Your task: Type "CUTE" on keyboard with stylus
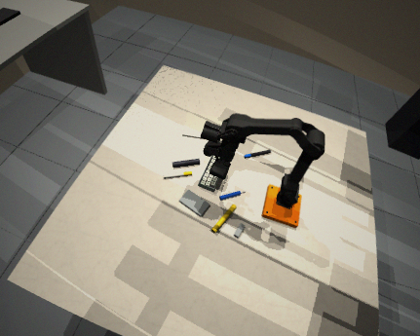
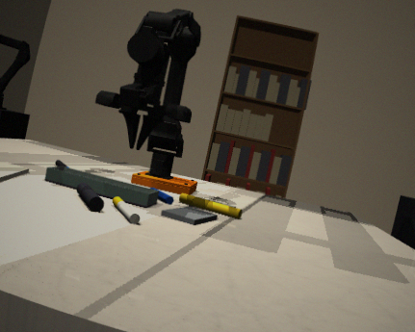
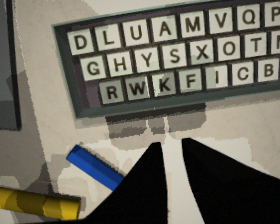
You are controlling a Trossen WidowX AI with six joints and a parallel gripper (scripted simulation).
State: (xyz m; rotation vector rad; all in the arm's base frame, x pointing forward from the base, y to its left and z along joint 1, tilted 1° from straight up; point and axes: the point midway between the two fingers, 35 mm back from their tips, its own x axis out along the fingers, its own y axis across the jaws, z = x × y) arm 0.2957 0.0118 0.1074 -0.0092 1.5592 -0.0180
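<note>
My gripper tip is now 10 cm past the blue stylus, 3 cm to the right of it and 9 cm above it. Round my gripper tip: white-and-yellow marker (15 cm ahead, 5 cm to the left, 9 cm below); then flat grey pad (5 cm ahead, 14 cm to the left, 9 cm below); then black cylinder (16 cm ahead, 1 cm to the right, 8 cm below).
</note>
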